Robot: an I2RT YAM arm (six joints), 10 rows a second.
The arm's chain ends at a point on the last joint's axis. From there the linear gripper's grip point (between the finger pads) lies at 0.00 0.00 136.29 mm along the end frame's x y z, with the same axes.
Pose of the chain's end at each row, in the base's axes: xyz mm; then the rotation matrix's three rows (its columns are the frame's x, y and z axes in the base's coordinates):
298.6 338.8 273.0; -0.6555 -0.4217 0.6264; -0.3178 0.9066 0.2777; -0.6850 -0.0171 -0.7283
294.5 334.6 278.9; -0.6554 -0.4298 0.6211; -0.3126 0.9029 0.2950; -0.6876 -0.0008 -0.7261
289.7 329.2 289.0; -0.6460 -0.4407 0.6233; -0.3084 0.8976 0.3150; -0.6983 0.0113 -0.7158
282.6 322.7 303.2; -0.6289 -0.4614 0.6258; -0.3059 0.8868 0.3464; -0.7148 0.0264 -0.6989
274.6 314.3 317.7; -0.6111 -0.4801 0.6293; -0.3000 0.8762 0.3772; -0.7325 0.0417 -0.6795
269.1 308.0 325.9; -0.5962 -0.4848 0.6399; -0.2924 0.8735 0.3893; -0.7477 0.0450 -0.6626
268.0 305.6 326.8; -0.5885 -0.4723 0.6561; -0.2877 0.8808 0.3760; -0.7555 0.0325 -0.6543
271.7 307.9 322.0; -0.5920 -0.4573 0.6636; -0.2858 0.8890 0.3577; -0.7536 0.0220 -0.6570
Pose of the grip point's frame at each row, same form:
384.0 376.6 173.7; -0.6555 -0.4217 0.6264; -0.3178 0.9066 0.2777; -0.6850 -0.0171 -0.7283
379.1 374.8 179.9; -0.6554 -0.4298 0.6211; -0.3126 0.9029 0.2950; -0.6876 -0.0008 -0.7261
374.6 372.1 191.4; -0.6460 -0.4407 0.6233; -0.3084 0.8976 0.3150; -0.6983 0.0113 -0.7158
367.9 369.9 207.9; -0.6289 -0.4614 0.6258; -0.3059 0.8868 0.3464; -0.7148 0.0264 -0.6989
360.4 365.7 225.1; -0.6111 -0.4801 0.6293; -0.3000 0.8762 0.3772; -0.7325 0.0417 -0.6795
356.3 361.1 235.6; -0.5962 -0.4848 0.6399; -0.2924 0.8735 0.3893; -0.7477 0.0450 -0.6626
357.4 356.8 237.6; -0.5885 -0.4723 0.6561; -0.2877 0.8808 0.3760; -0.7555 0.0325 -0.6543
362.1 356.7 232.5; -0.5920 -0.4573 0.6636; -0.2858 0.8890 0.3577; -0.7536 0.0220 -0.6570

